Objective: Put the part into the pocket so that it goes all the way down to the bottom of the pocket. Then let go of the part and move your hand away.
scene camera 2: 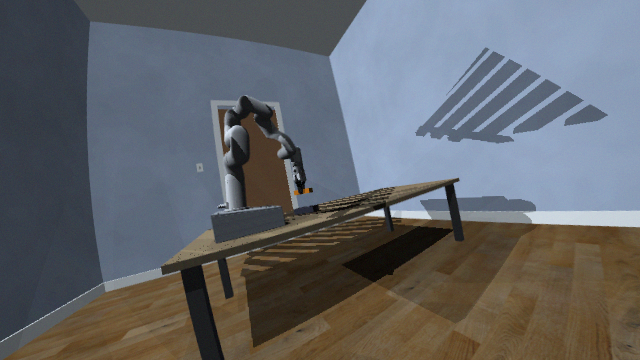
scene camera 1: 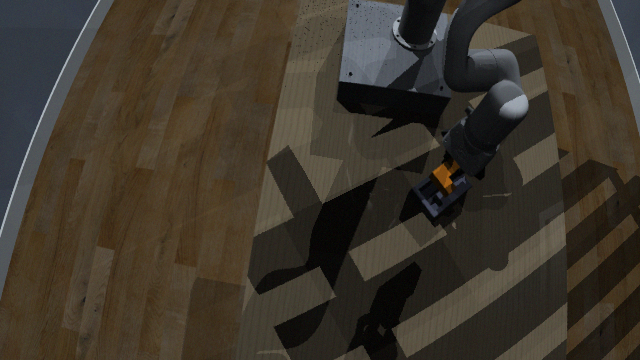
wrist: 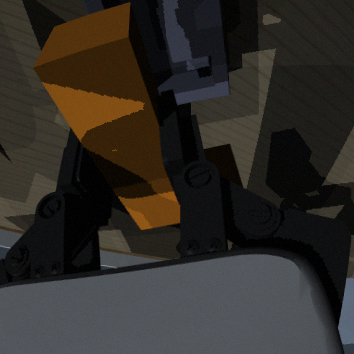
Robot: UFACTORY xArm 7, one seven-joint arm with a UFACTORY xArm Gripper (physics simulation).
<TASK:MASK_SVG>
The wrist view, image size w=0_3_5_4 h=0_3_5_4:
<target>my gripper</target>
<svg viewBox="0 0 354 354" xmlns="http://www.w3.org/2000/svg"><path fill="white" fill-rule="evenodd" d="M0 259L0 354L344 354L337 327L344 294L351 242L348 226L335 218L288 208L288 210L277 208L271 201L220 176L217 167L205 159L196 114L180 117L173 89L160 91L160 95L156 96L162 163L178 204L180 204L180 258L100 269L97 230L99 226L108 225L108 218L111 217L112 188L70 127L67 143L62 153L55 191L47 193L38 201L35 208L34 223L9 248L5 258ZM227 239L241 248L228 249Z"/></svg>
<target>orange L-shaped part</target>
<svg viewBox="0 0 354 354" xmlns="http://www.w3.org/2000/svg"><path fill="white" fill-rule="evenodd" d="M203 149L205 159L217 167L220 176L243 187L230 143ZM126 2L54 26L32 68L99 171L142 230L179 223L180 204L178 204L161 158L156 99L159 93L131 3Z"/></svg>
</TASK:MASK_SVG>
